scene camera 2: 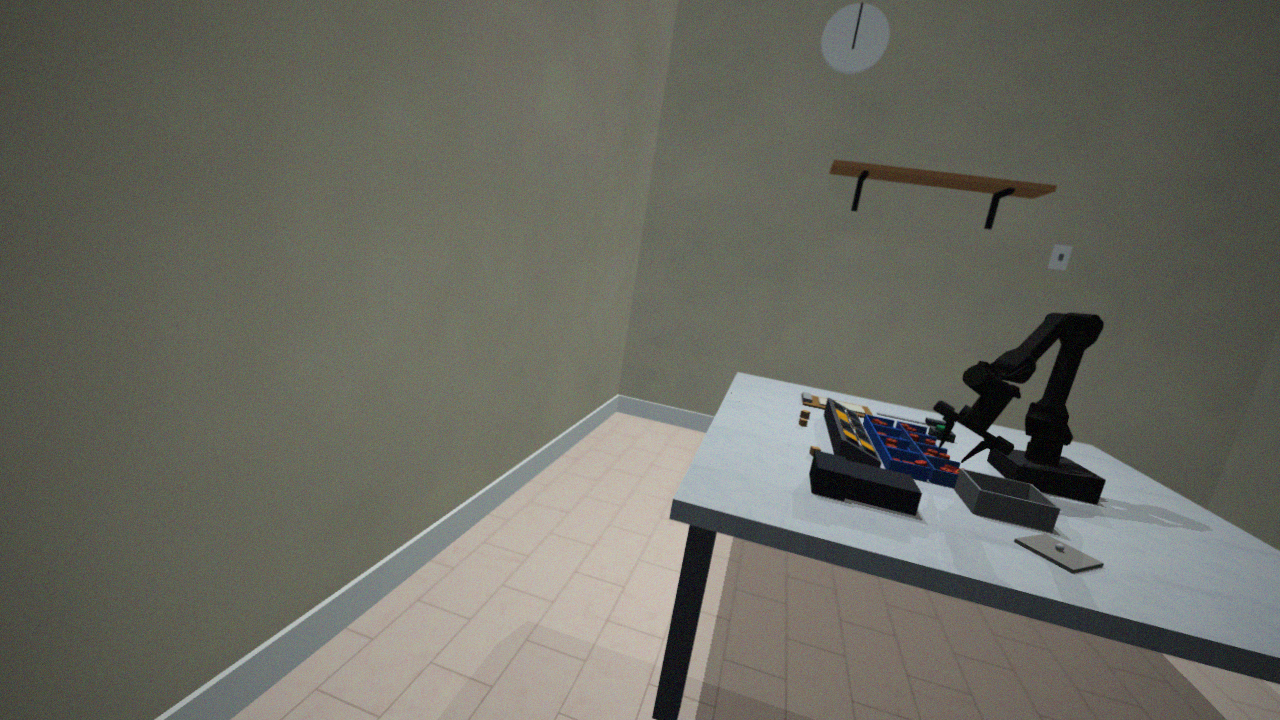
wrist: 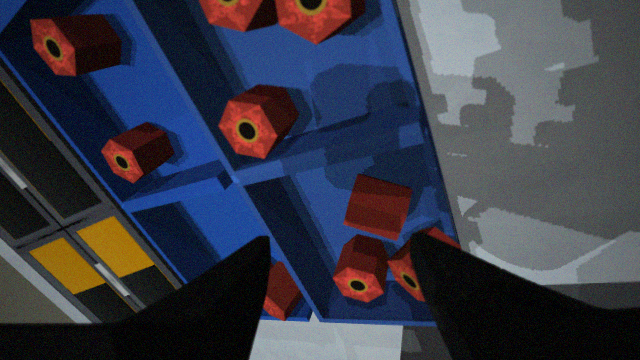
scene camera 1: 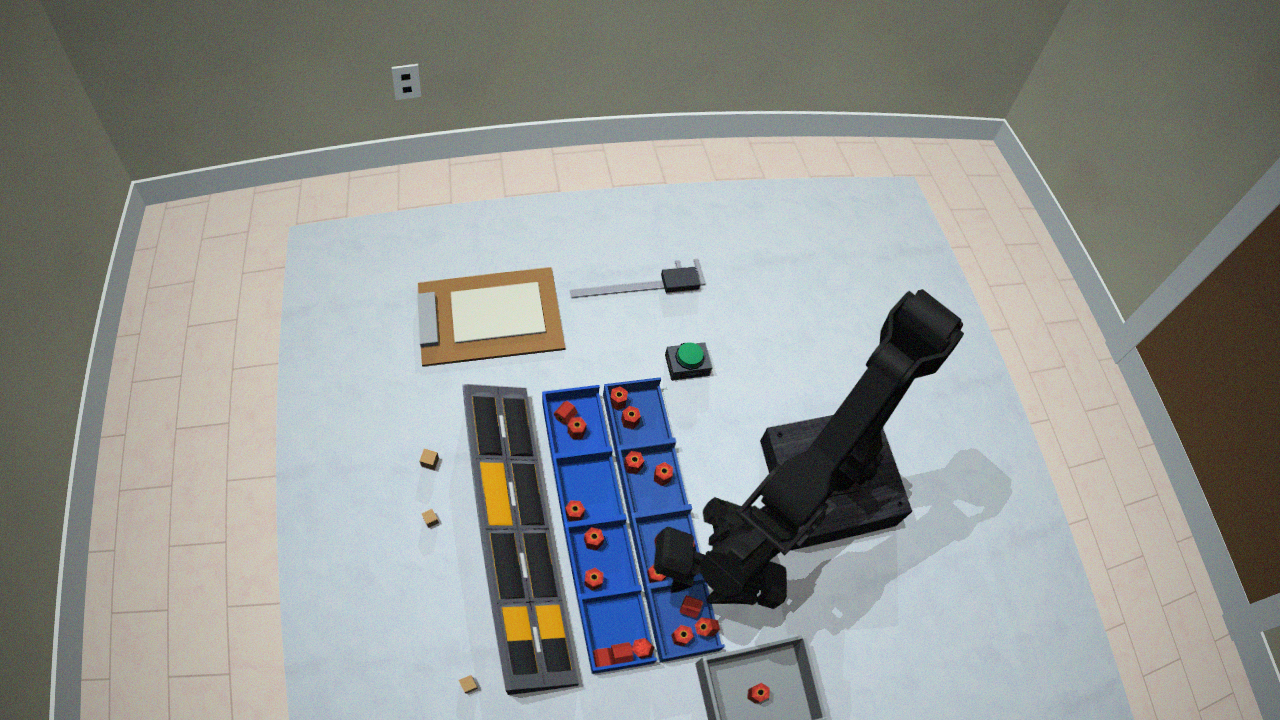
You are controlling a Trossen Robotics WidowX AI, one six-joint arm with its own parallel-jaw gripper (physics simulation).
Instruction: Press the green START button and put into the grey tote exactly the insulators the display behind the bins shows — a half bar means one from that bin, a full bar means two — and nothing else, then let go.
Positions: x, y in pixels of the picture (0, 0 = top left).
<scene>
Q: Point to a dark block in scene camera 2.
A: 832, 476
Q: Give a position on a brown board with cream pad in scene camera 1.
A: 505, 314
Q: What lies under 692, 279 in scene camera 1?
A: A grey caliper.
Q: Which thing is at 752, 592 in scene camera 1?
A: My gripper.
</scene>
